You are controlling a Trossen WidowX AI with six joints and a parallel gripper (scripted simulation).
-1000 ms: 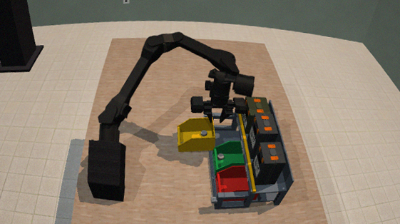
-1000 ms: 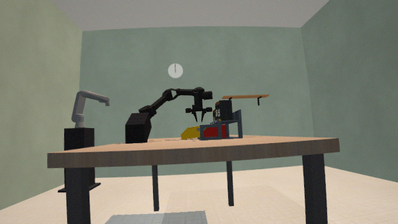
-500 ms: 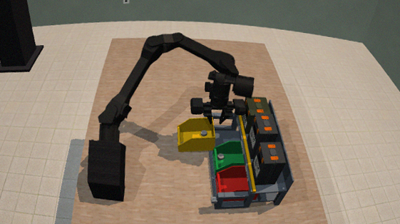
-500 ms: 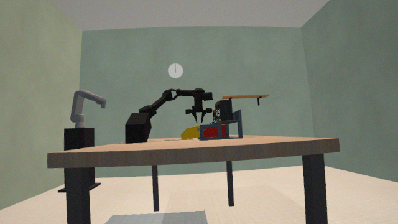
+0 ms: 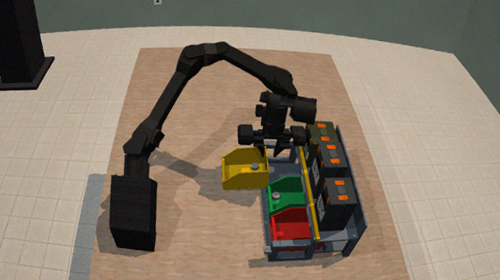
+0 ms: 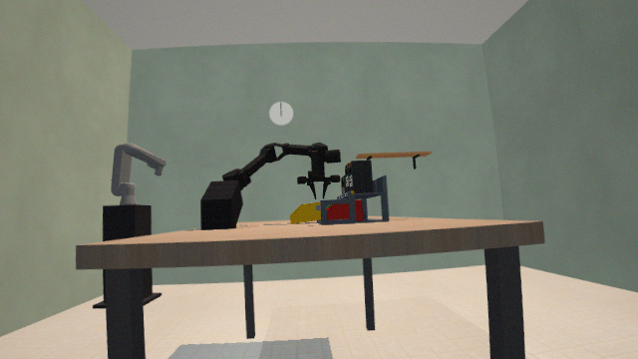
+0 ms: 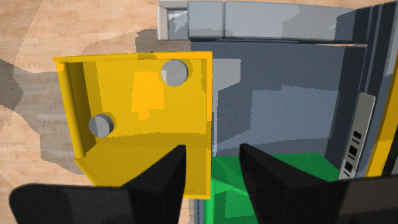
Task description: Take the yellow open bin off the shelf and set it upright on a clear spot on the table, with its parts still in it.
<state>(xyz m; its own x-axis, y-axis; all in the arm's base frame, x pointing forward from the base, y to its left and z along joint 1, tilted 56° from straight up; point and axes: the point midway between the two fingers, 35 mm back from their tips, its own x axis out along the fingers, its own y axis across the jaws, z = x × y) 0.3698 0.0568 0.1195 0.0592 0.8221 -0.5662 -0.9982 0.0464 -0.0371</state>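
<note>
My gripper is now 9 cm above the yellow bin and 6 cm past it. From my hand the other things lie so: red bin (22 cm to the right, 9 cm below, 7 cm ahead); then yellow rail (11 cm to the right, 10 cm ahead, 3 cm below); then green bin (11 cm to the right, 9 cm below, 7 cm ahead).
</note>
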